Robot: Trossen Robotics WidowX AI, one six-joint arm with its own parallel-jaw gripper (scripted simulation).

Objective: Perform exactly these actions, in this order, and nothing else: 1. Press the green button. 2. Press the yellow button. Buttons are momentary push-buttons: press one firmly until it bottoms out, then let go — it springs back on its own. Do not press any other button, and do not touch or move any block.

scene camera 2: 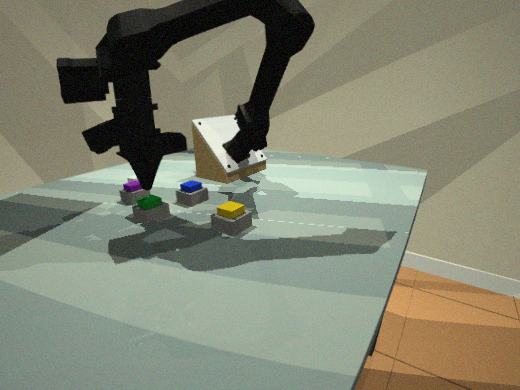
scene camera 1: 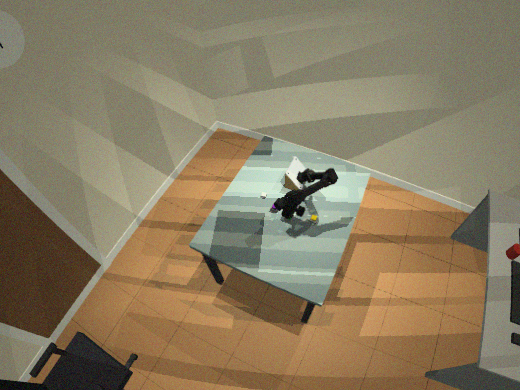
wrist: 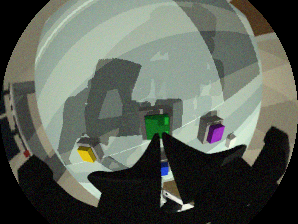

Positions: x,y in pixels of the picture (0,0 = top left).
Labels:
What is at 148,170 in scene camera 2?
My gripper.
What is my gripper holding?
Nothing.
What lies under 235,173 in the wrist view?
My gripper.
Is my gripper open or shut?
Shut.

